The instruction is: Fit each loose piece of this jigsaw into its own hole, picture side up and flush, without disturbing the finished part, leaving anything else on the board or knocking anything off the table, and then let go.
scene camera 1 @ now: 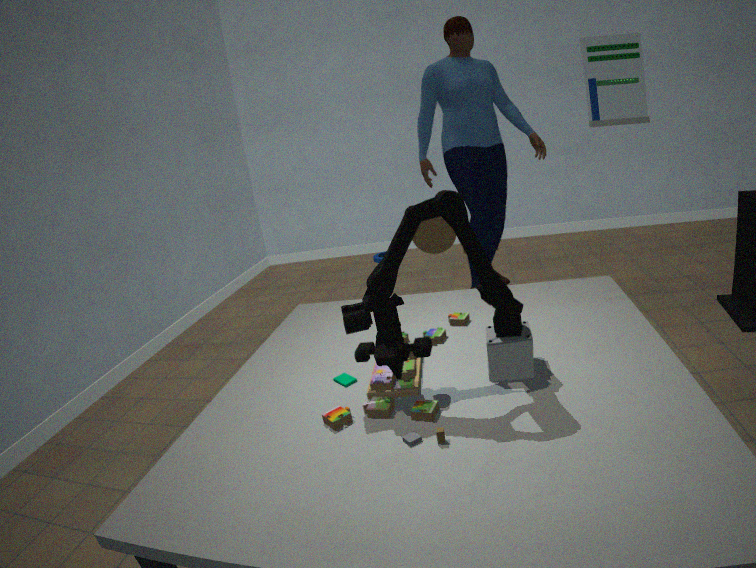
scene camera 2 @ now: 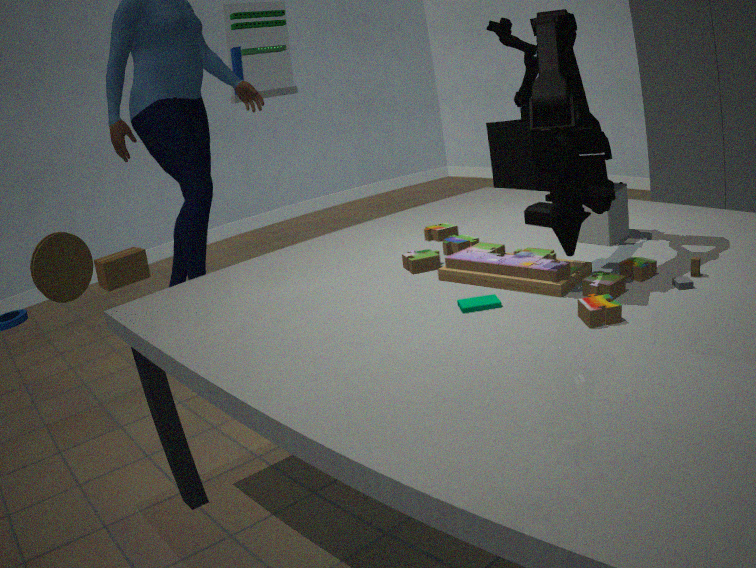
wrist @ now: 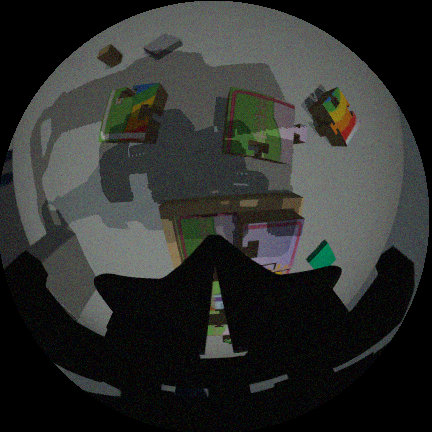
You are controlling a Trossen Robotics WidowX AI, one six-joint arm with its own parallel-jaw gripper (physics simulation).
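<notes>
My gripper [scene camera 1: 398, 373] [scene camera 2: 569, 253] [wrist: 213, 239] is shut and empty, tips down over the board's end. The wooden board [scene camera 1: 391, 394] [scene camera 2: 501, 282] [wrist: 169, 235] bears a raised purple picture part [scene camera 1: 382, 375] [scene camera 2: 507, 259] [wrist: 275, 239]; the green corner beside it looks lower in the wrist view. A green-and-pink piece [scene camera 1: 378, 407] [scene camera 2: 605, 282] [wrist: 255, 122], a green-orange piece [scene camera 1: 424, 409] [scene camera 2: 641, 267] [wrist: 132, 115] and a rainbow piece [scene camera 1: 336, 416] [scene camera 2: 600, 312] [wrist: 337, 117] lie off this end. Beyond the other end lie a blue-green piece [scene camera 1: 435, 334], a red-green piece [scene camera 1: 458, 318] and a green piece [scene camera 2: 421, 261]. Fingers hide part of the board.
A teal tile [scene camera 1: 345, 379] [scene camera 2: 479, 303] [wrist: 321, 256] lies beside the board. A grey tile [scene camera 1: 412, 439] [scene camera 2: 682, 282] [wrist: 163, 45] and a small brown block [scene camera 1: 440, 435] [scene camera 2: 695, 267] [wrist: 110, 55] lie past the loose pieces. The arm's base [scene camera 1: 510, 360] stands on the table.
</notes>
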